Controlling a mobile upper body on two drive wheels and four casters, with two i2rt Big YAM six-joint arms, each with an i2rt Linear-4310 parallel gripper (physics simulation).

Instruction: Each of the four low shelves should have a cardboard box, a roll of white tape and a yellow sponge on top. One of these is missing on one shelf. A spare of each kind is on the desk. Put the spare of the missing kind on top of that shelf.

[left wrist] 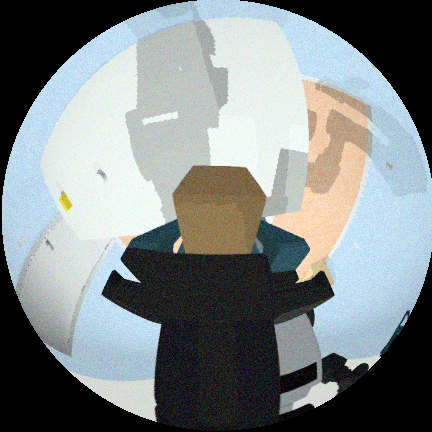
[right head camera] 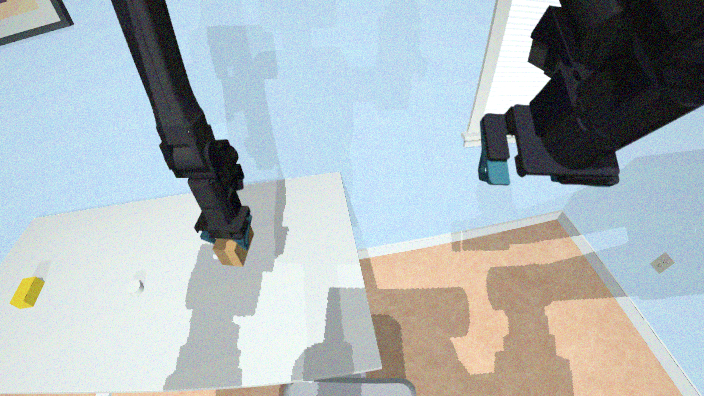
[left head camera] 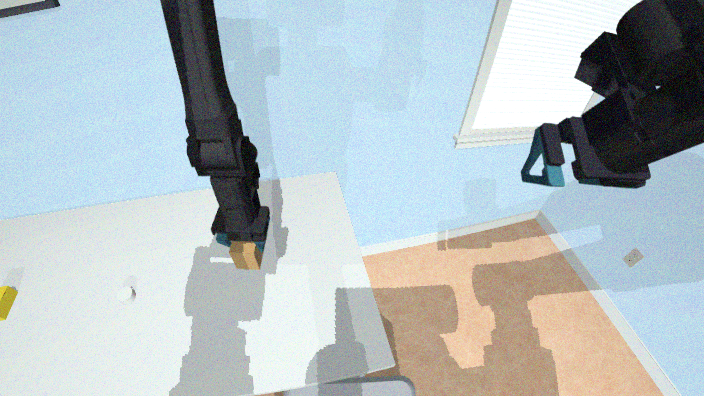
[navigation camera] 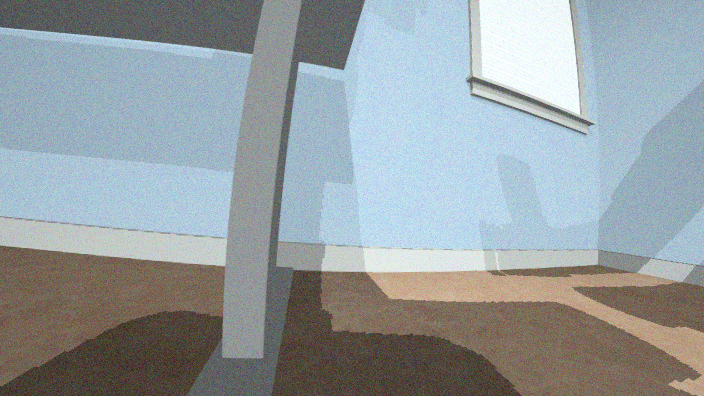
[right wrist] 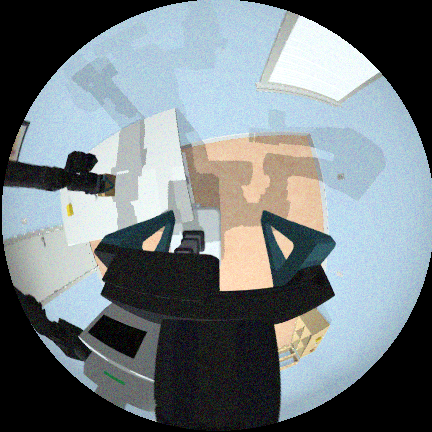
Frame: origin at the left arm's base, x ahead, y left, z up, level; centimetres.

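Seen in the pictures: left gripper, fingertip midpoint: (left wrist: 217, 215) (right head camera: 236, 247) (right wrist: 109, 186); right gripper, fingertip midpoint: (right head camera: 516, 175) (left head camera: 551, 177) (right wrist: 217, 214).
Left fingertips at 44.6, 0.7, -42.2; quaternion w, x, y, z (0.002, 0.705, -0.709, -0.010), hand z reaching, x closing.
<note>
Offsets run from my left fingertips to a thing's top centre, as dx, dy, dz. "pt": to the spot under its first point. Level surfaces: height alone.
My left gripper (left head camera: 242, 244) (right head camera: 226, 240) is shut on a brown cardboard box @[+0.4, +0.0, +4.8] (left head camera: 245, 255) (right head camera: 230, 252) (left wrist: 218, 215) and holds it above the white desk @[dz -26.8] (left head camera: 310, 225) (right head camera: 315, 215) (left wrist: 260, 65). The white tape roll @[-1.3, +46.2, -24.4] (left head camera: 125, 294) (right head camera: 136, 286) (left wrist: 101, 174) stands on the desk, left of the box. The yellow sponge @[-9.1, +92.9, -22.3] (left head camera: 6, 302) (right head camera: 27, 293) (left wrist: 65, 201) (right wrist: 70, 209) lies farther left on the desk. My right gripper (right wrist: 217, 214) is open and empty, in the air to the right of the desk. In the right wrist view a wooden shelf (right wrist: 316, 330) stands at the lower right; its top is too small to read.
A desk leg @[pt +13.0, -13.1, -76.7] (navigation camera: 255, 200) stands close in front of the navigation camera. Blue walls, a window (left head camera: 525, 75) (navigation camera: 530, 55) and an outlet @[+25.0, -187.8, -53.0] (left head camera: 633, 257) lie beyond. A white door (right wrist: 45, 260) shows at the left of the right wrist view.
</note>
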